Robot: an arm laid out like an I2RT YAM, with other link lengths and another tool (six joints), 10 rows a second.
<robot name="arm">
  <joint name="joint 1" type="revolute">
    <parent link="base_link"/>
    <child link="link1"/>
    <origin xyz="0 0 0.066" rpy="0 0 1.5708"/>
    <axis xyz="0 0 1"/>
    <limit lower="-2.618" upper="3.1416"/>
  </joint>
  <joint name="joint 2" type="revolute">
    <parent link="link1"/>
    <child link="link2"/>
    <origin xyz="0.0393 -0.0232 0.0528" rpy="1.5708 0 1.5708"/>
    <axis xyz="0 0 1"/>
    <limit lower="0" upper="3.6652"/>
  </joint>
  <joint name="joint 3" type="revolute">
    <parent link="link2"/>
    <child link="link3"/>
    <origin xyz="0.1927 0 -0.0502" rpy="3.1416 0 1.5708"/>
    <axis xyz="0 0 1"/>
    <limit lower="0" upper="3.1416"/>
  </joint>
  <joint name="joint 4" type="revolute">
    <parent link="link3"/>
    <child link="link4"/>
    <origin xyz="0.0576 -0.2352 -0.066" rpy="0 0 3.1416"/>
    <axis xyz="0 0 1"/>
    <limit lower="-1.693" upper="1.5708"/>
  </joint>
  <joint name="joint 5" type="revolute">
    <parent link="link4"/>
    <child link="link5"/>
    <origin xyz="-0.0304 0.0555 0.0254" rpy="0 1.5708 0"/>
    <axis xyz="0 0 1"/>
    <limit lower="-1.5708" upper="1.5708"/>
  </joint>
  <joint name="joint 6" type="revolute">
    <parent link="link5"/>
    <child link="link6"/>
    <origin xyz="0 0.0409 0.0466" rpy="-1.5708 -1.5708 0"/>
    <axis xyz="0 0 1"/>
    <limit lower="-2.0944" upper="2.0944"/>
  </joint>
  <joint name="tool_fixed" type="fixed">
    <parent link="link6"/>
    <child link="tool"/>
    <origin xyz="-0.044 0.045 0.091" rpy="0 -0.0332 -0.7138"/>
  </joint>
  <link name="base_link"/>
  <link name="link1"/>
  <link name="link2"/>
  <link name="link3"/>
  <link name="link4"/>
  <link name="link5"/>
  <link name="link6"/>
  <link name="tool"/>
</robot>
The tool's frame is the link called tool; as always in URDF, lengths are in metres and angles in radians.
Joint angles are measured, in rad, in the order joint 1, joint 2, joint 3, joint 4, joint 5, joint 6. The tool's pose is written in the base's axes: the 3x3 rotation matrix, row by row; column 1 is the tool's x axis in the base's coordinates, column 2 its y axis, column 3 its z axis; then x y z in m. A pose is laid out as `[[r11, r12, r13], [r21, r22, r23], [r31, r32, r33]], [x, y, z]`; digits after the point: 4 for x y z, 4 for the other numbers.
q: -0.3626, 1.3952, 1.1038, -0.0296, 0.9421, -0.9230
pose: [[-0.8964, -0.3554, 0.2648], [-0.3159, 0.0934, -0.9442], [0.3109, -0.9300, -0.1960]], [0.3572, -0.1787, 0.2140]
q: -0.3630, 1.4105, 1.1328, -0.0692, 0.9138, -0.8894
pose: [[-0.8932, -0.3472, 0.2856], [-0.3415, 0.1107, -0.9334], [0.2925, -0.9312, -0.2175]], [0.3619, -0.1765, 0.2148]
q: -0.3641, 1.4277, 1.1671, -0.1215, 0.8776, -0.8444
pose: [[-0.8890, -0.3371, 0.3098], [-0.3719, 0.1371, -0.9181], [0.2670, -0.9314, -0.2473]], [0.3669, -0.1737, 0.2153]
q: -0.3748, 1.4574, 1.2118, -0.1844, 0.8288, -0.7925
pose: [[-0.8836, -0.3310, 0.3313], [-0.4030, 0.1770, -0.8979], [0.2386, -0.9269, -0.2898]], [0.3723, -0.1733, 0.2135]
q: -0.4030, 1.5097, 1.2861, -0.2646, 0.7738, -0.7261
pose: [[-0.8867, -0.3170, 0.3366], [-0.4177, 0.2367, -0.8772], [0.1985, -0.9184, -0.3423]], [0.3781, -0.1802, 0.2126]
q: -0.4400, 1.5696, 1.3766, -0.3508, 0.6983, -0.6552
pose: [[-0.8900, -0.2935, 0.3489], [-0.4335, 0.3078, -0.8469], [0.1411, -0.9051, -0.4012]], [0.3848, -0.1891, 0.2137]
